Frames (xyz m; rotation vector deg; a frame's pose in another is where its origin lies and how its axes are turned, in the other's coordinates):
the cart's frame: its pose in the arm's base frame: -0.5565 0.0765 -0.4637 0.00 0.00 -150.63
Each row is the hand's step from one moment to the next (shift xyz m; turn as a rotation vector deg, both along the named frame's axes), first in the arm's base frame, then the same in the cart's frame.
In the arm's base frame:
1: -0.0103 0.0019 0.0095 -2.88 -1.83 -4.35
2: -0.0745 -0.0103 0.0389 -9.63 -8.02 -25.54
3: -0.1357 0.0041 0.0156 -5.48 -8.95 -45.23
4: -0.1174 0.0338 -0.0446 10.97 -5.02 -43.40
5: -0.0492 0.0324 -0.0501 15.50 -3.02 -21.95
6: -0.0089 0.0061 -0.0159 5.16 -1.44 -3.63
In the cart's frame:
1: 0.0080 -0.0067 0.0095 3.41 0.18 -4.35
2: 0.0700 -0.0276 0.0389 12.33 2.27 -25.54
3: 0.1162 -0.0701 0.0156 9.17 5.11 -45.23
4: 0.0857 -0.0870 -0.0446 -7.10 9.75 -43.40
5: 0.0270 -0.0524 -0.0501 -12.03 10.23 -21.95
6: 0.0048 -0.0097 -0.0159 -3.79 3.79 -3.63

